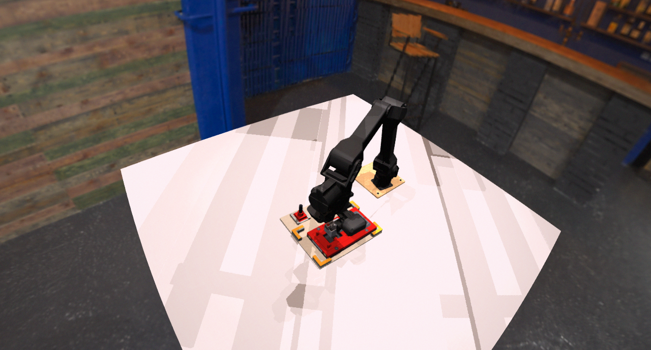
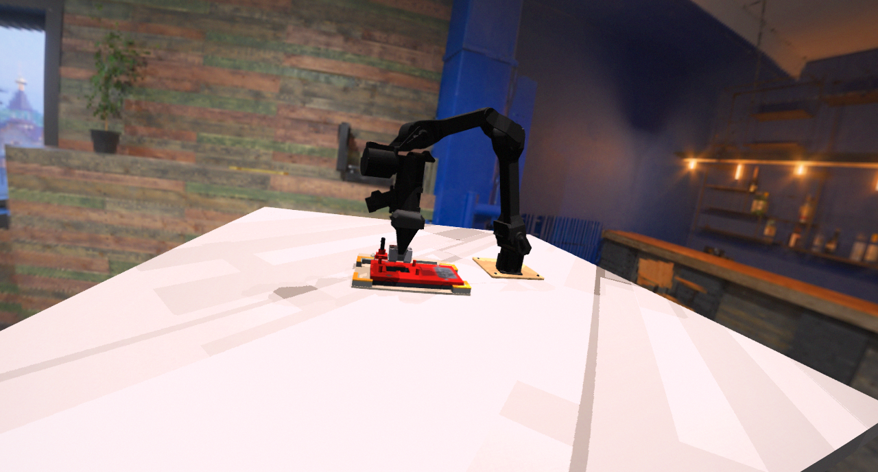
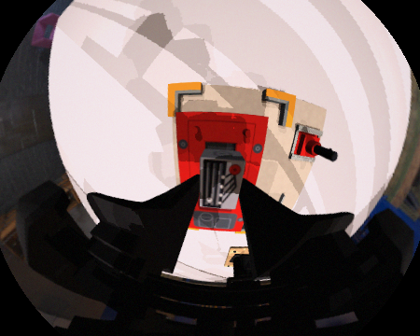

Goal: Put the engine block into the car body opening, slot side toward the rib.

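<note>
Right now the grey finned engine block is 10 mm below my gripper tip. Round my gripper tip: black upright peg (50 mm ahead, 120 mm to the right, 30 mm below).
</note>
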